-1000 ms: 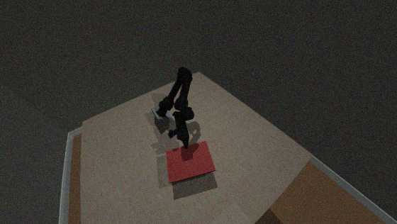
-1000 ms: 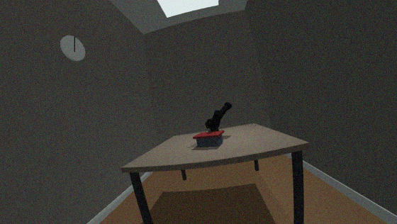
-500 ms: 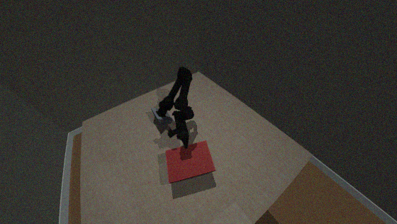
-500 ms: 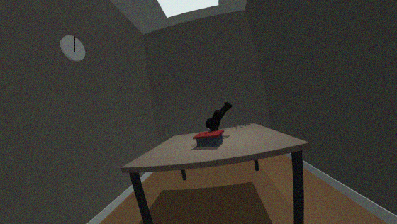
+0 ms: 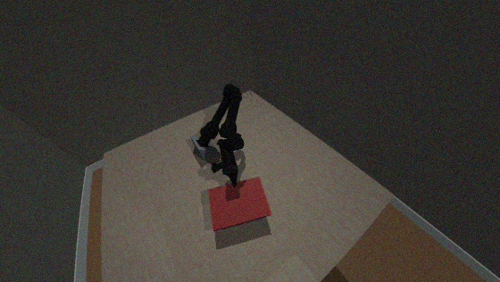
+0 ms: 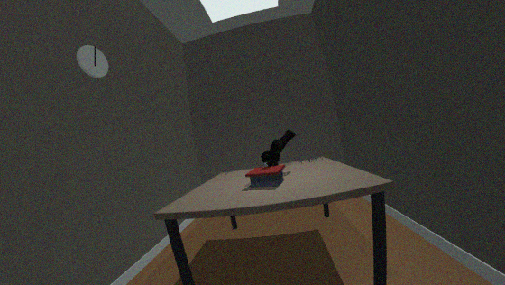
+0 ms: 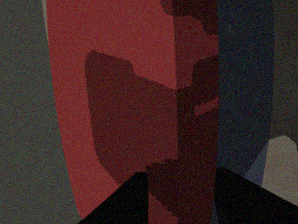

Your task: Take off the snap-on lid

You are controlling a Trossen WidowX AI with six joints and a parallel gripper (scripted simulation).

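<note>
The lid lies 7 cm ahead of my gripper tip and 3 cm to the right of it. From my gripper tip the other things lie so: blue storage box: 7 cm ahead, 5 cm below, 3 cm to the right.
</note>
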